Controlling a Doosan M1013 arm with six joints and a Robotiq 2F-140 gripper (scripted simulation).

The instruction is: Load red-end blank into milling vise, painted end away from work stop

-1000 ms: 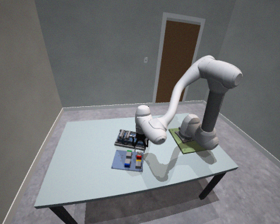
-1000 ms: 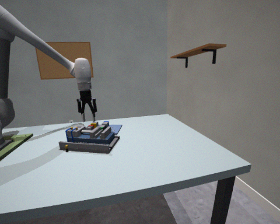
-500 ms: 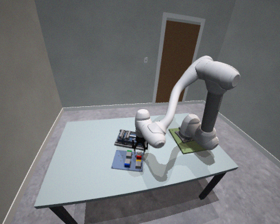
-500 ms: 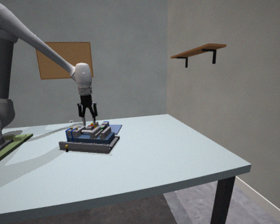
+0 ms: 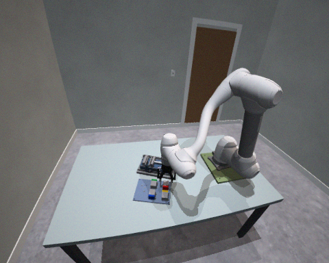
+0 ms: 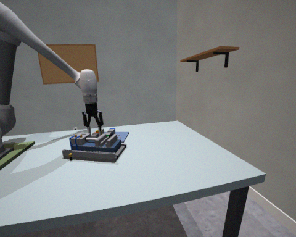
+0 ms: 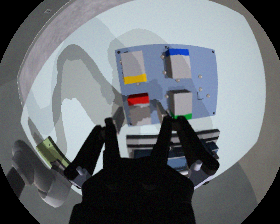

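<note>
Now: hand 40 mm above the red-ended blank. Also, from my hand: blue-ended blank 120 mm ahead, 50 mm to the left, 40 mm below; green-ended blank 80 mm ahead, 30 mm to the right, 40 mm below; yellow-ended blank 30 mm ahead, 80 mm to the left, 40 mm below.
</note>
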